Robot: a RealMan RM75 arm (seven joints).
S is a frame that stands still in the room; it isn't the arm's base.
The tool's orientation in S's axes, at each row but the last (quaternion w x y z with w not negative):
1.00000, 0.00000, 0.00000, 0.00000
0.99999, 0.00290, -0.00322, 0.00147
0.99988, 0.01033, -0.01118, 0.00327
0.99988, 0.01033, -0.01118, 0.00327
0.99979, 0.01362, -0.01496, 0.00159
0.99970, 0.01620, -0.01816, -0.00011
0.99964, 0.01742, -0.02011, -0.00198
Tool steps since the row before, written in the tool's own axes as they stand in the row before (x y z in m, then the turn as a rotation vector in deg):
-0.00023, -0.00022, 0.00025, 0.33, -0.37, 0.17
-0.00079, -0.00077, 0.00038, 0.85, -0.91, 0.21
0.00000, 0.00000, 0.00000, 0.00, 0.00, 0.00
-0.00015, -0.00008, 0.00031, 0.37, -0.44, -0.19
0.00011, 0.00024, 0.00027, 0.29, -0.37, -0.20
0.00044, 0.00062, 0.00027, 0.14, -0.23, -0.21
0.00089, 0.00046, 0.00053, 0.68, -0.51, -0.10
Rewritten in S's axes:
-0.00023, -0.00022, 0.00025, 0.33, -0.37, 0.17
-0.00079, -0.00077, 0.00037, 0.85, -0.91, 0.21
0.00000, 0.00000, 0.00000, 0.00, 0.00, 0.00
-0.00016, -0.00009, 0.00030, 0.38, -0.43, -0.19
0.00010, 0.00023, 0.00028, 0.30, -0.36, -0.20
0.00043, 0.00061, 0.00031, 0.15, -0.22, -0.21
0.00087, 0.00044, 0.00058, 0.68, -0.51, -0.09

